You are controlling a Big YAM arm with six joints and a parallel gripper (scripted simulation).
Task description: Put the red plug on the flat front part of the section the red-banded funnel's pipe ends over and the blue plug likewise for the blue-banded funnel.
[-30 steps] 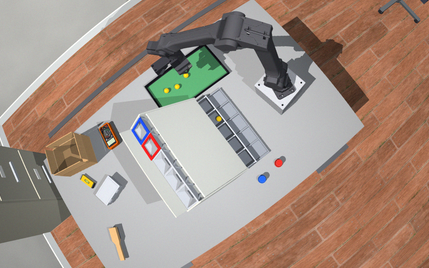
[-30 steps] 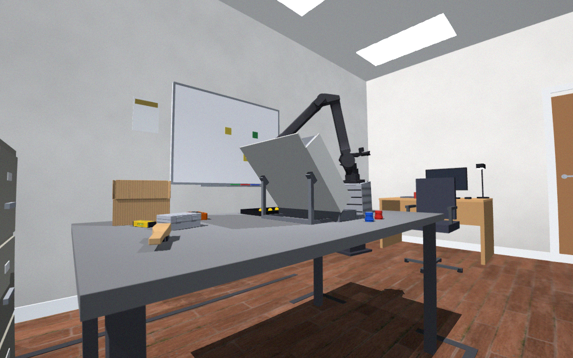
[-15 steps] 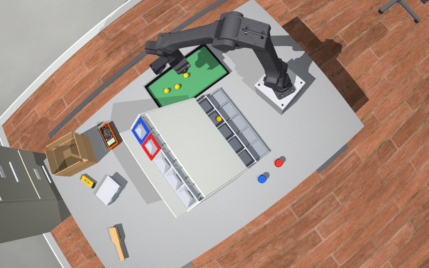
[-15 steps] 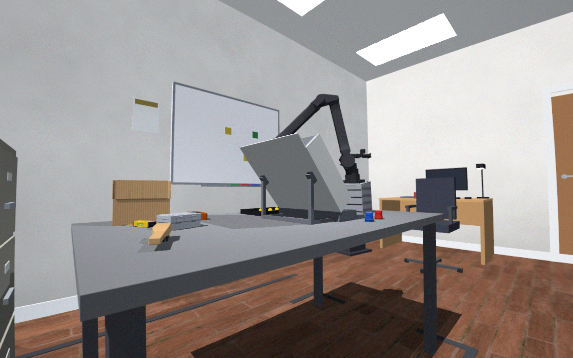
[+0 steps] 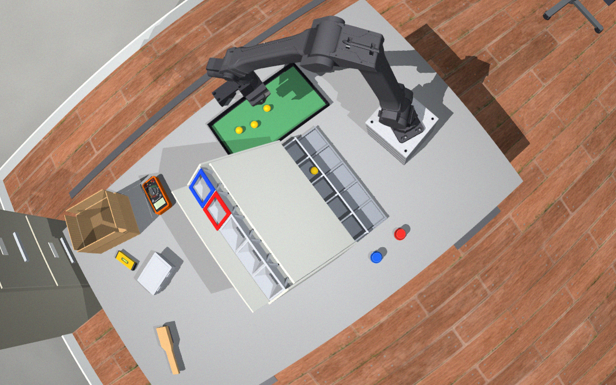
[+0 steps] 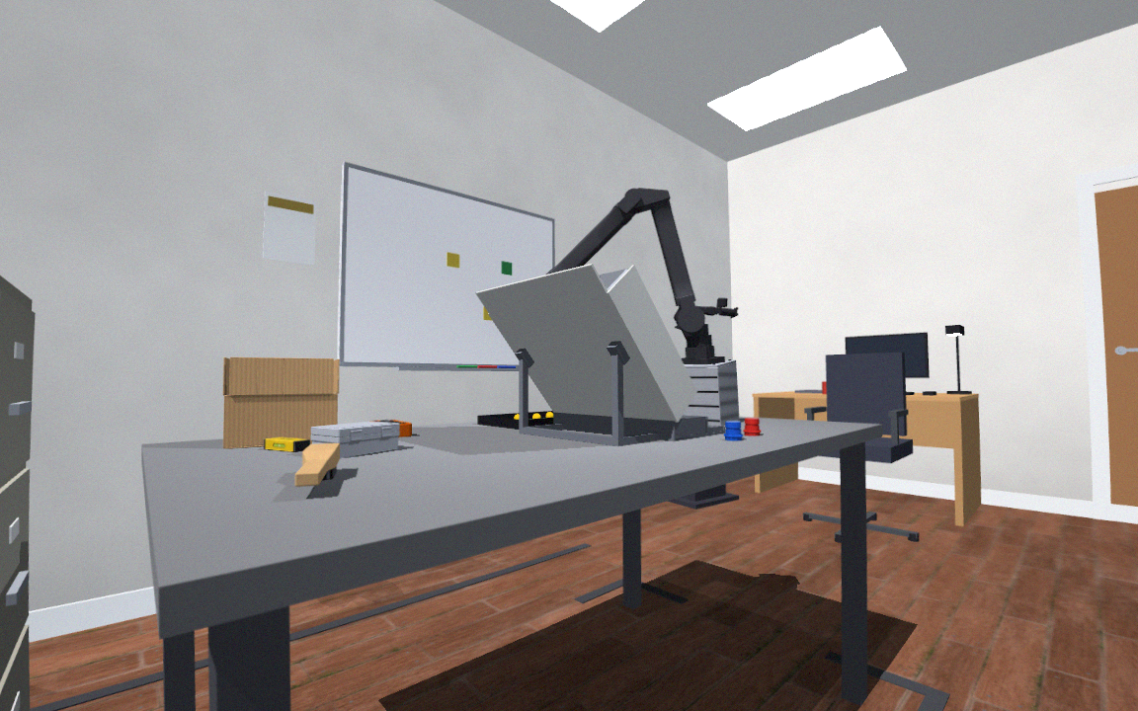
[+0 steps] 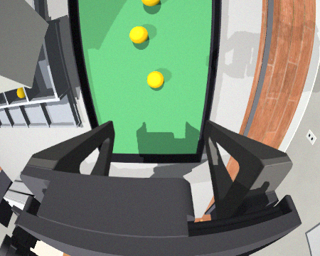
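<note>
Now: the green tray 2 cm to the left of my hand and 14 cm below it. Round my hand: multimeter 48 cm ahead, 9 cm to the left, 14 cm below; sloped cover 7 cm ahead, 37 cm to the left, 6 cm above; grey case 60 cm ahead, 34 cm to the left, 13 cm below.
</note>
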